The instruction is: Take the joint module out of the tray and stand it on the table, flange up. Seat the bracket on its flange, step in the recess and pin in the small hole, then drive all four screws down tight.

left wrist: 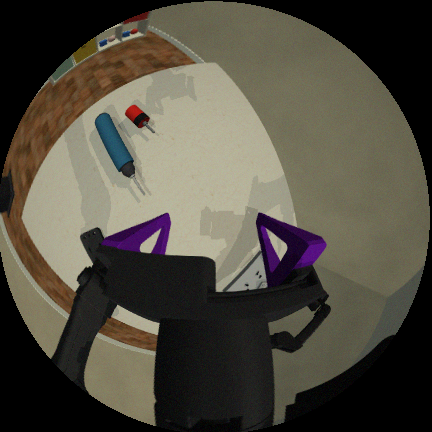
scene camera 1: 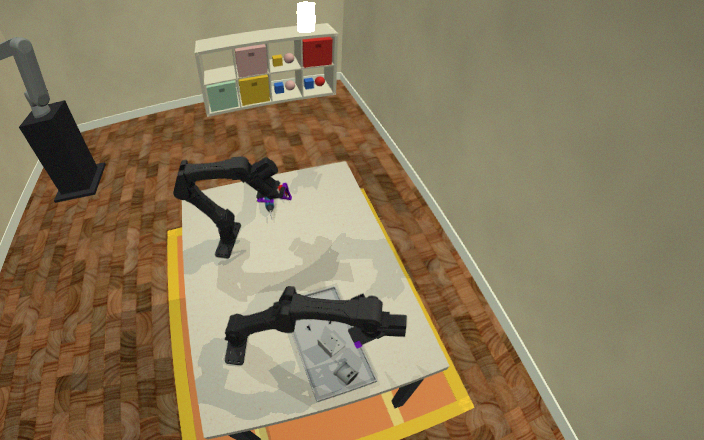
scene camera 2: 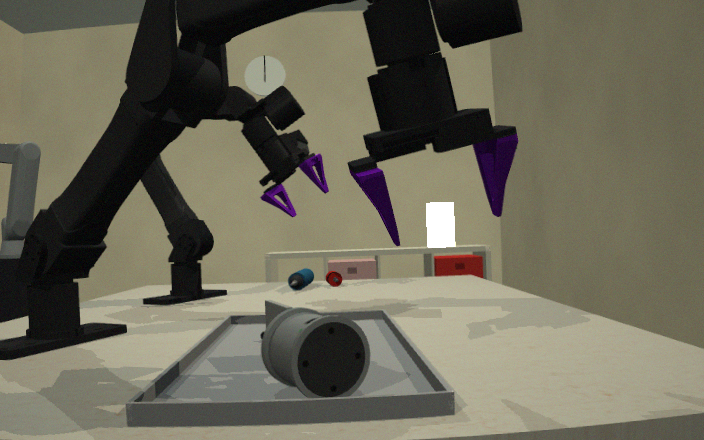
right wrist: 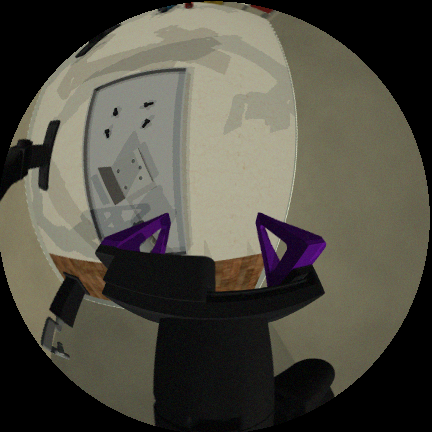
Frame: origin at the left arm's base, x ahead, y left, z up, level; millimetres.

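Seen in the pictures: left gripper, between the fingertips: point(left wrist: 212, 217) point(scene camera 1: 282, 200) point(scene camera 2: 310, 204); right gripper, between the fingertips: point(scene camera 2: 448, 229) point(right wrist: 212, 217); left arm's base, origin of its link: point(scene camera 1: 228, 239) point(scene camera 2: 187, 299); right arm's base, origin of its link: point(scene camera 1: 238, 340) point(scene camera 2: 55, 342).
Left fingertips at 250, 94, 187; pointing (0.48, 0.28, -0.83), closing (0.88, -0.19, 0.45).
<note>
Pixels of each thing's top centre, then the offset from my left fingertips to it, as dx, dy, dz. "pt": a spot on its surface instead.
- grey cylindrical joint module, centre of its top: point(scene camera 2: 311, 310) point(right wrist: 135, 250) point(scene camera 1: 346, 370) +328, -635, -120
- tray, centre of its top: point(scene camera 2: 300, 341) point(right wrist: 122, 161) point(scene camera 1: 326, 339) point(left wrist: 259, 287) +247, -508, -171
- screw, centre of its top: point(right wrist: 113, 109) +169, -418, -172
- blue screwdriver, a spot on its surface: point(scene camera 2: 302, 278) pt -84, +109, -159
- short red driver, centre of its top: point(scene camera 2: 334, 272) point(left wrist: 140, 116) -52, +213, -153
The grey cylindrical joint module point(scene camera 1: 345, 372) point(scene camera 2: 332, 358) lies on its side in the tray point(scene camera 1: 346, 391) point(scene camera 2: 290, 413) point(right wrist: 182, 100), a dark round face with holes toward scene camera 2. The light bracket point(scene camera 1: 331, 343) point(right wrist: 131, 175) lies in the tray, raised sides up. Several black screws, one of them a screw point(right wrist: 115, 111), lie at the tray's far end. My right gripper point(scene camera 2: 448, 229) point(right wrist: 212, 217) is open and empty above the table beside the tray; one fingertip shows in scene camera 1. My left gripper point(scene camera 1: 276, 196) point(scene camera 2: 310, 203) point(left wrist: 212, 217) is open and empty, high above the table's far end.
A blue screwdriver point(left wrist: 114, 142) point(scene camera 2: 302, 278) and a short red driver point(left wrist: 137, 116) point(scene camera 2: 333, 278) lie on the table's far part, their bits pointing toward the tray side. The right arm point(scene camera 1: 332, 308) reaches over the tray and hides part of it in scene camera 1.
</note>
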